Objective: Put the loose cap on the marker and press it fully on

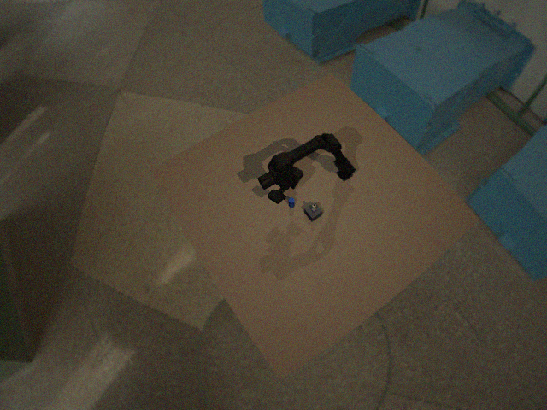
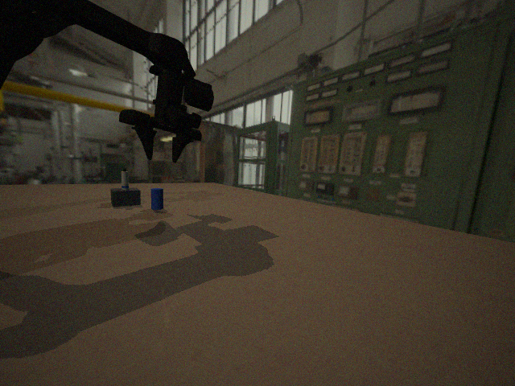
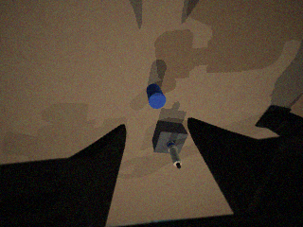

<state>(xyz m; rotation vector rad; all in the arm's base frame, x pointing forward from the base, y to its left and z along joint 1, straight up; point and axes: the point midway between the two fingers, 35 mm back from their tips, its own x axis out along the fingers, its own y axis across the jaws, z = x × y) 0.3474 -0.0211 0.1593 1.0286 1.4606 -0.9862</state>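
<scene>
The blue cap lies 10 cm below my gripper tip and 1 cm behind it. Round my gripper tip: dark holder block 11 cm below, 10 cm to the left, 7 cm behind.
</scene>
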